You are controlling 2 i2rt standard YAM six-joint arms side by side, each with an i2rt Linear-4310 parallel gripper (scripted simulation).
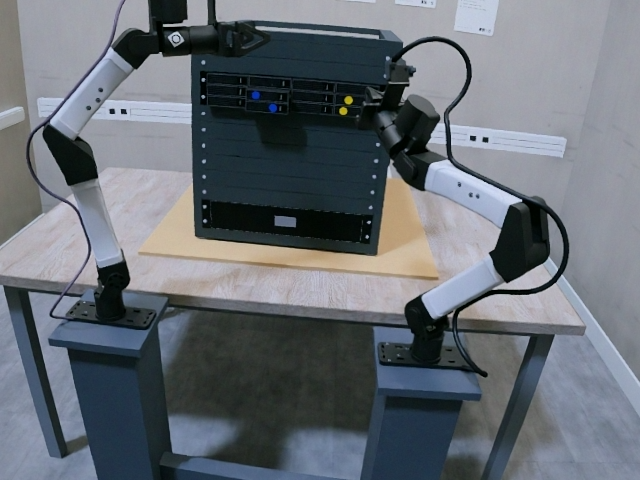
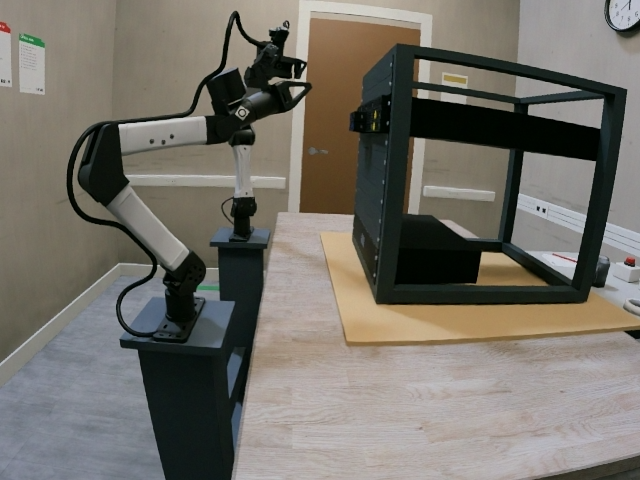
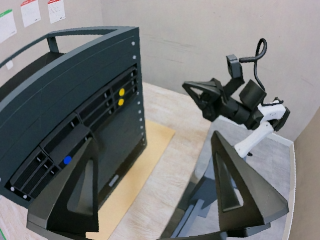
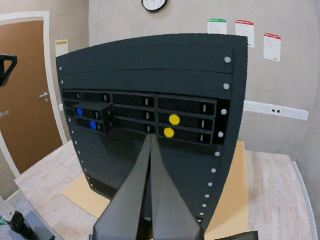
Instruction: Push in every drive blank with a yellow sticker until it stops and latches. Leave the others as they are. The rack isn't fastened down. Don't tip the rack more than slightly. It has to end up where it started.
Scene:
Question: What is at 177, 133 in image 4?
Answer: A yellow-stickered blank.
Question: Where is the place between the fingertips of my right gripper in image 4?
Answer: At 152, 138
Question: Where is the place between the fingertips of my left gripper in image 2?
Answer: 292, 61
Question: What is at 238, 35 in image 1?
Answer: My left gripper.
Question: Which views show my right gripper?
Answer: Image 1, image 2, image 3 and image 4: all of them.

